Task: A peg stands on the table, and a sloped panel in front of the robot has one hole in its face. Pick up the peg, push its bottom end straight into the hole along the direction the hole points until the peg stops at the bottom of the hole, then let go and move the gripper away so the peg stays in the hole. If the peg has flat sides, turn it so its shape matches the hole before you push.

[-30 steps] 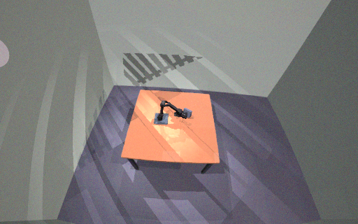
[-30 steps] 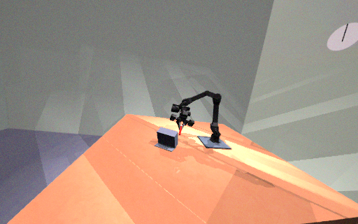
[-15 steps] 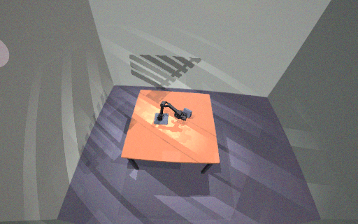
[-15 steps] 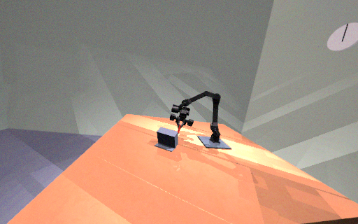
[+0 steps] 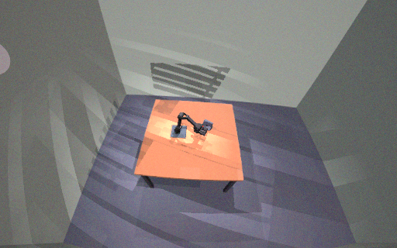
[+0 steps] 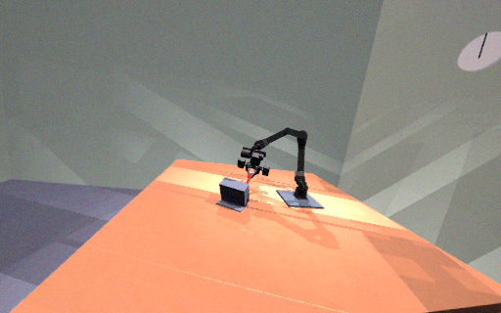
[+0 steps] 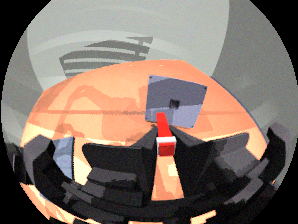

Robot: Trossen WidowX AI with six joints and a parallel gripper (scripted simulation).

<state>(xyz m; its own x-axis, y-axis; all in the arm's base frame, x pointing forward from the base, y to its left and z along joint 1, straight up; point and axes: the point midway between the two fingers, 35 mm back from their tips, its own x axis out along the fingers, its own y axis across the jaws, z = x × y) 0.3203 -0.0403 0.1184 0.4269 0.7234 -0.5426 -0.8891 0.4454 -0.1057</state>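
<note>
The panel lies 9 cm ahead of my gripper tip, 8 cm to the left of it and 5 cm below it. The rest, counted from my gripper tip: red peg (1 cm behind, 1 cm to the right, 1 cm above).
</note>
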